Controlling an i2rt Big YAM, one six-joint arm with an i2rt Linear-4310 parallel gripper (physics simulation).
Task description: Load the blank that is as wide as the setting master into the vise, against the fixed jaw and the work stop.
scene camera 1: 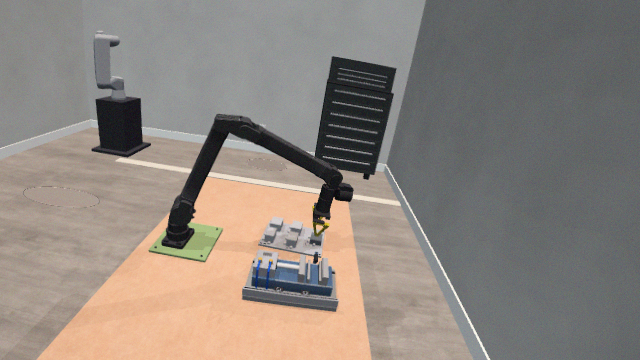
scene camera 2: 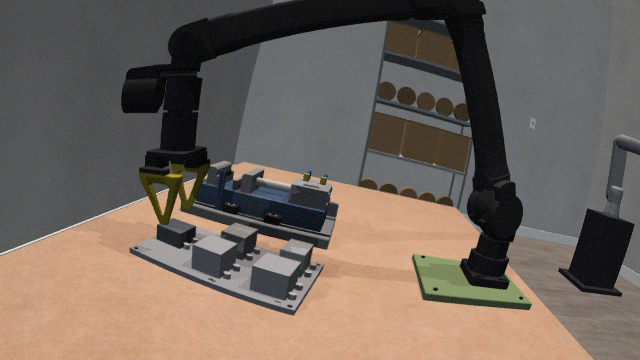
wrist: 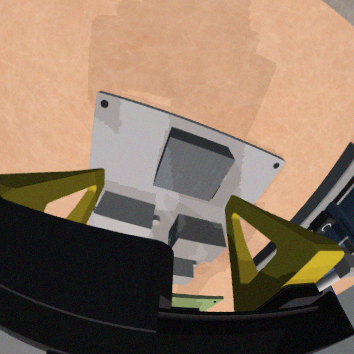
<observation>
My gripper [scene camera 2: 176, 216] is open, holding nothing. Also in view: a setting master [scene camera 2: 176, 233]. Also in view: a grey tray [scene camera 1: 308, 249].
The setting master is seen too in the wrist view [wrist: 189, 164]. My gripper is seen too in the wrist view [wrist: 167, 189]. The grey tray is seen too in the wrist view [wrist: 128, 136].
</observation>
